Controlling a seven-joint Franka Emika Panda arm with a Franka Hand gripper.
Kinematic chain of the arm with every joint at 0, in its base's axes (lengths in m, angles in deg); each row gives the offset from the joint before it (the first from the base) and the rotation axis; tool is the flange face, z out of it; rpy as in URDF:
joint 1: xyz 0 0 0.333 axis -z
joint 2: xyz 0 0 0 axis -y
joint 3: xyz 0 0 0.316 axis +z
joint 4: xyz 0.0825 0 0 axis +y
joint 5: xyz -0.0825 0 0.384 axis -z
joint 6: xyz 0 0 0 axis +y
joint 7: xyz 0.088 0 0 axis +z
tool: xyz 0 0 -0.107 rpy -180 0 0
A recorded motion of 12 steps. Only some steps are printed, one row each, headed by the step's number.
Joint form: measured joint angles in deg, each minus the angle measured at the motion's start. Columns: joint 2, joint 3, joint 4, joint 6, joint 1, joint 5, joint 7.
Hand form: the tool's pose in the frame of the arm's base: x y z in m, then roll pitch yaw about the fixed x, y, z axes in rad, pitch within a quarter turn. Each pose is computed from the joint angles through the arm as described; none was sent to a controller.
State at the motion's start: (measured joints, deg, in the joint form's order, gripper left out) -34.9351 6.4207 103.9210 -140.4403 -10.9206 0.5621 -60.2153
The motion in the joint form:
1: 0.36 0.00 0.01 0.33 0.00 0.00 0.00
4: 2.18 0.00 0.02 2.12 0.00 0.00 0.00
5: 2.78 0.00 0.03 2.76 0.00 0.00 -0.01
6: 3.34 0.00 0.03 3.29 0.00 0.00 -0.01
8: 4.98 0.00 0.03 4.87 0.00 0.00 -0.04
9: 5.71 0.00 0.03 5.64 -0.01 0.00 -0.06
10: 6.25 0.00 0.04 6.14 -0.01 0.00 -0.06
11: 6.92 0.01 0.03 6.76 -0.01 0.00 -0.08
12: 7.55 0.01 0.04 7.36 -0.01 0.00 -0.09
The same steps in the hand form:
1: 0.6266 0.1903 0.2111 -3.0861 0.0339 -0.7606
4: 0.6269 0.1902 0.2289 -3.0874 0.0310 -0.7589
5: 0.6267 0.1901 0.2346 -3.0888 0.0305 -0.7585
6: 0.6267 0.1900 0.2401 -3.0888 0.0294 -0.7580
8: 0.6263 0.1898 0.2562 -3.0895 0.0264 -0.7572
9: 0.6258 0.1897 0.2633 -3.0908 0.0257 -0.7567
10: 0.6255 0.1896 0.2686 -3.0909 0.0246 -0.7563
11: 0.6252 0.1895 0.2752 -3.0906 0.0231 -0.7560
12: 0.6247 0.1894 0.2814 -3.0909 0.0219 -0.7557

